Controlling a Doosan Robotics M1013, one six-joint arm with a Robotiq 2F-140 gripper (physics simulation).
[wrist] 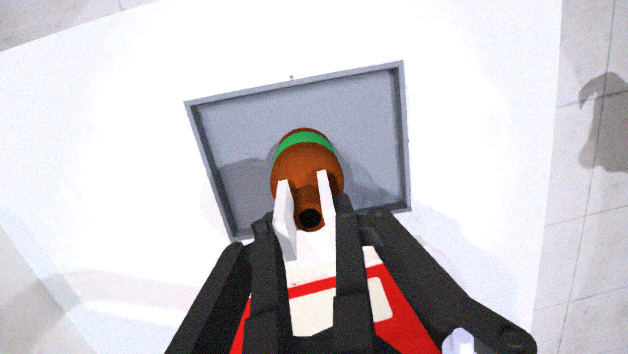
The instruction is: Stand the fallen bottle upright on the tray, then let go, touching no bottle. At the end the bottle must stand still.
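Frame: origin at the arm's base, x ahead, y right, z down, level; centimetres.
Seen in the pictures: gripper, fingertip midpoint: (306, 191).
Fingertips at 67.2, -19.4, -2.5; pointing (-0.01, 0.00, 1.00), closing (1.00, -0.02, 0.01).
Observation:
Pixels of each thing's top centre, then the offset from my fingertips to it, as dx, dy, dz. "*": a spot on its surface instead. Level surfaces: height alone.
- brown bottle, middle of its top: (308, 216) +0.0, +0.8, -3.1
- grey tray, surface spot: (294, 86) * +0.6, -8.0, +12.6
- cream object, surface spot: (405, 320) * +7.1, +18.5, +0.5
- white table, its level: dz +13.2
A brown bottle (307, 165) with a green band shows in the middle of the wrist view, its dark open mouth toward the camera and its body beyond, over the grey tray (294, 86). My gripper (306, 191) is shut on the bottle's neck, with one white finger pad on each side. The bottle looks roughly in line with the fingers. Its base is hidden behind its body, so I cannot tell whether it touches the tray floor. Shadows lie on the tray on both sides of the bottle.
A red and cream object (405, 320) lies behind the gripper's fingers, near the tray's lower side. A pale, rounded thing (457, 342) shows at the bottom right. The white table (480, 125) surrounds the tray, with its right edge beside the tiled floor (575, 200).

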